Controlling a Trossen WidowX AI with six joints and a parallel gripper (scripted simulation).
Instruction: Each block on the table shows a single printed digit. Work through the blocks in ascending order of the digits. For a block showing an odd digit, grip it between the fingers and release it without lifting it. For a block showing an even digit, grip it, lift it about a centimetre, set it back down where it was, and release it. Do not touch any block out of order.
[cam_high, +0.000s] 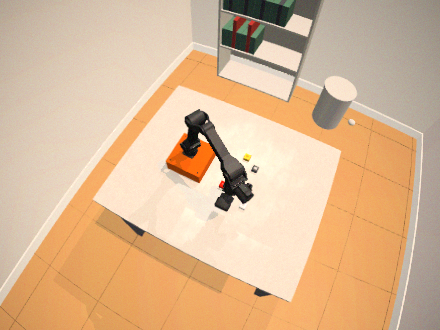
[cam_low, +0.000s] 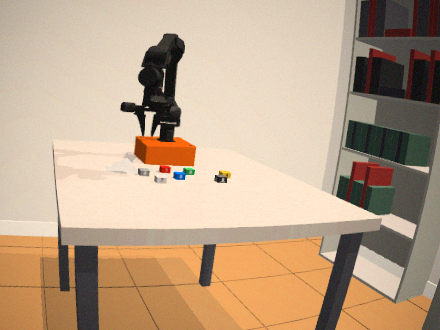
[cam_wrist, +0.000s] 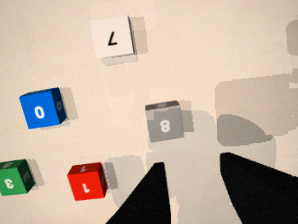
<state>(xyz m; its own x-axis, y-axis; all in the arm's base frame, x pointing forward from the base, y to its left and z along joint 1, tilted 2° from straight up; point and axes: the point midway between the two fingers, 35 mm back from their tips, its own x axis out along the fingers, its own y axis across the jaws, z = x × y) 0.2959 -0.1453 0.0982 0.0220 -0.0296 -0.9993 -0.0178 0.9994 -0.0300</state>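
The grey block lies 2 cm behind my gripper tip and 12 cm below it. Also, from my gripper tip: green block 6 cm behind, 17 cm to the left, 12 cm below; then blue block 1 cm ahead, 12 cm to the left, 12 cm below; then red block 8 cm behind, 9 cm to the left, 12 cm below.
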